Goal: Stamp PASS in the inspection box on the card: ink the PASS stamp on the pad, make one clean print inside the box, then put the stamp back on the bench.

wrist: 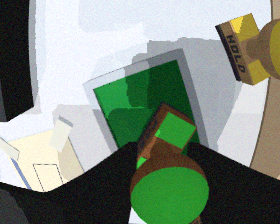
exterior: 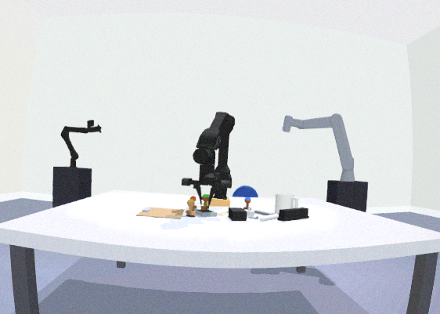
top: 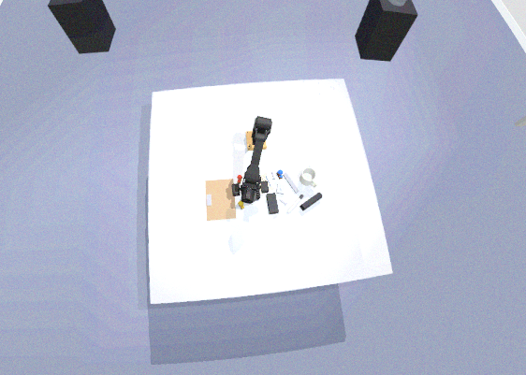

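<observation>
My gripper tip is now 3 cm above the green ink pad. The rest, counted from my gripper tip: green-knobbed PASS stamp: right at my gripper tip; then yellow stamp: 6 cm ahead, 5 cm to the right, 2 cm below; then red stamp: 9 cm behind, 6 cm to the right, 2 cm below.
</observation>
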